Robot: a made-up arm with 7 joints.
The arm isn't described. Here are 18 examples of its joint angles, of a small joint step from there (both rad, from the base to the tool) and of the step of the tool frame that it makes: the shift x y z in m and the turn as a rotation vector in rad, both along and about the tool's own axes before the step.
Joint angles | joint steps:
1: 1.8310 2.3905 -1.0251 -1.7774 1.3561 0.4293 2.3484 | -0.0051 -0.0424 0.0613 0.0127 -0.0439 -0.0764 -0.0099
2: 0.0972 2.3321 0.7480 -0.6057 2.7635 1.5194 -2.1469 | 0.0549 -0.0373 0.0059 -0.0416 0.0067 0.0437 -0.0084
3: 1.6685 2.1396 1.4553 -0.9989 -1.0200 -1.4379 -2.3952 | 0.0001 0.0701 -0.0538 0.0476 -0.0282 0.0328 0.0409
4: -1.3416 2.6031 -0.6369 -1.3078 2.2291 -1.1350 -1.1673 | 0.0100 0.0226 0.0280 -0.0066 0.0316 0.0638 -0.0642
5: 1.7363 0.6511 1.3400 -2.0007 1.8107 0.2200 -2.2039 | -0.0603 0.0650 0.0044 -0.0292 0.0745 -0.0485 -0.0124
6: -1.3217 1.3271 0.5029 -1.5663 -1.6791 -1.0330 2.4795 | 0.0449 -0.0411 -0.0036 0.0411 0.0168 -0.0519 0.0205
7: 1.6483 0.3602 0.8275 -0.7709 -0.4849 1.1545 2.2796 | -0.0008 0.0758 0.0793 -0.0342 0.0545 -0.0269 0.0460
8: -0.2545 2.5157 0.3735 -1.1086 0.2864 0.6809 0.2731 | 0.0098 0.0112 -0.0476 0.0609 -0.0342 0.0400 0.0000
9: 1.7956 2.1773 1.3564 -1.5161 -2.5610 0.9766 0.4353 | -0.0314 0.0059 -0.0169 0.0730 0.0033 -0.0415 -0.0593
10: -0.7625 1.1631 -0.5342 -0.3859 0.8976 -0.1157 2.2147 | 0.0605 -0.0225 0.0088 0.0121 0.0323 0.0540 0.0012
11: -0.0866 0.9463 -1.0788 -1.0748 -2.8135 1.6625 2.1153 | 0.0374 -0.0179 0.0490 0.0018 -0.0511 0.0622 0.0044
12: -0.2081 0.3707 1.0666 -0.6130 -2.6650 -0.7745 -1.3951 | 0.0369 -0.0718 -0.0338 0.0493 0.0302 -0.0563 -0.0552
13: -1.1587 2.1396 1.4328 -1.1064 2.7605 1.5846 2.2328 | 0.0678 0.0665 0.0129 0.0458 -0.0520 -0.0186 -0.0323
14: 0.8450 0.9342 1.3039 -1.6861 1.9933 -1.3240 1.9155 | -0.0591 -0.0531 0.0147 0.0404 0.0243 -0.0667 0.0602
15: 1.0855 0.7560 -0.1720 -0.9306 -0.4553 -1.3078 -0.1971 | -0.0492 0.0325 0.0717 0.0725 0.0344 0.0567 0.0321
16: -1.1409 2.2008 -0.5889 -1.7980 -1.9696 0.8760 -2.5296 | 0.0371 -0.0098 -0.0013 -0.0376 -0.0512 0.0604 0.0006
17: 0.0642 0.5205 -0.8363 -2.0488 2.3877 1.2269 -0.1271 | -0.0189 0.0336 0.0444 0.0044 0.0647 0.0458 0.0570
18: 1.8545 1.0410 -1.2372 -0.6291 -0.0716 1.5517 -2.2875 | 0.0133 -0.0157 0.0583 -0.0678 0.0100 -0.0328 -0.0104
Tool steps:
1: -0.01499 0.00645 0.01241 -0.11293 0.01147 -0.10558
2: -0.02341 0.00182 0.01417 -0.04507 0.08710 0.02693
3: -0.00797 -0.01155 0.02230 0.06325 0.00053 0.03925
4: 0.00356 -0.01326 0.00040 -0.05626 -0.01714 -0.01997
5: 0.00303 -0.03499 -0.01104 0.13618 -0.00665 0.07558
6: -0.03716 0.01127 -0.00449 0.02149 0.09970 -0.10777
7: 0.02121 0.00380 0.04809 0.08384 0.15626 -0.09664
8: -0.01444 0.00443 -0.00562 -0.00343 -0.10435 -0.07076
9: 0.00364 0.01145 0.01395 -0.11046 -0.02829 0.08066
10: 0.01936 -0.00589 -0.02435 0.08301 -0.02648 0.07933
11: 0.00989 -0.00044 0.00340 0.03758 -0.02282 0.04569
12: 0.00936 -0.04872 -0.04005 0.12529 -0.10783 0.08114
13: -0.01419 -0.01122 0.02449 -0.01713 0.03398 0.06220
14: 0.00872 -0.00741 0.02935 -0.11790 0.12901 -0.00069
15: 0.00264 0.01995 -0.03569 0.03499 -0.07994 -0.12353
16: -0.01406 0.01239 0.00798 -0.05271 0.06914 -0.01622
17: 0.01157 0.01452 0.01167 0.02058 0.04511 -0.02583
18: 0.00943 0.01804 -0.01297 0.10605 -0.06563 -0.01313
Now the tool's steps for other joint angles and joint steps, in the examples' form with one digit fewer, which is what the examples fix.
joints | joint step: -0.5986 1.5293 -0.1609 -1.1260 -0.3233 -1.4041 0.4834 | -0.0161 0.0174 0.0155 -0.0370 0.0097 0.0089 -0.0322
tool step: 0.0021 -0.0147 -0.0157 -0.0438 -0.0567 0.0354
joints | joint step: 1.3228 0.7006 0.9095 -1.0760 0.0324 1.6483 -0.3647 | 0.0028 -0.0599 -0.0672 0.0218 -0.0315 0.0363 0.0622
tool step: -0.0207 -0.0071 0.0335 -0.0023 -0.0353 -0.1091
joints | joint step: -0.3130 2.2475 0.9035 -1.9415 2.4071 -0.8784 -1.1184 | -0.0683 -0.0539 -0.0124 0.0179 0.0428 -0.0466 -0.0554
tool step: 0.0068 -0.0188 -0.0241 0.0902 -0.1035 0.0509
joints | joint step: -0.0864 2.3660 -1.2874 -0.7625 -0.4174 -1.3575 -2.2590 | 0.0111 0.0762 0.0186 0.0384 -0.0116 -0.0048 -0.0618
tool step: 0.0291 0.0410 -0.0217 -0.0782 0.0214 0.0865
